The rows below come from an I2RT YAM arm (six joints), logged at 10 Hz.
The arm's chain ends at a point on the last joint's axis. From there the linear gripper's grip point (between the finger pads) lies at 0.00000 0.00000 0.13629 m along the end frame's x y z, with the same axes.
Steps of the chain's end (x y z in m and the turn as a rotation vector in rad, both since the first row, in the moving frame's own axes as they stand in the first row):
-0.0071 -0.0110 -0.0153 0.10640 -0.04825 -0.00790
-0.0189 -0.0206 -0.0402 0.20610 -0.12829 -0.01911
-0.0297 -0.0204 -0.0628 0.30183 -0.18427 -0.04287
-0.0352 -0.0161 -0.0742 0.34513 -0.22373 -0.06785
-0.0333 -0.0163 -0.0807 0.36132 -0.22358 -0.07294
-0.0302 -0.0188 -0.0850 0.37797 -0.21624 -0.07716
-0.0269 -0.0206 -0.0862 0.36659 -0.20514 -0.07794
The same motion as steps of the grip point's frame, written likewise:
-0.0137 -0.0254 -0.0162 0.10640 -0.04825 -0.00790
-0.0365 -0.0482 -0.0442 0.20610 -0.12829 -0.01911
-0.0552 -0.0601 -0.0712 0.30183 -0.18427 -0.04287
-0.0664 -0.0608 -0.0856 0.34513 -0.22373 -0.06785
-0.0646 -0.0629 -0.0928 0.36132 -0.22358 -0.07294
-0.0607 -0.0675 -0.0977 0.37797 -0.21624 -0.07716
-0.0559 -0.0680 -0.0980 0.36659 -0.20514 -0.07794

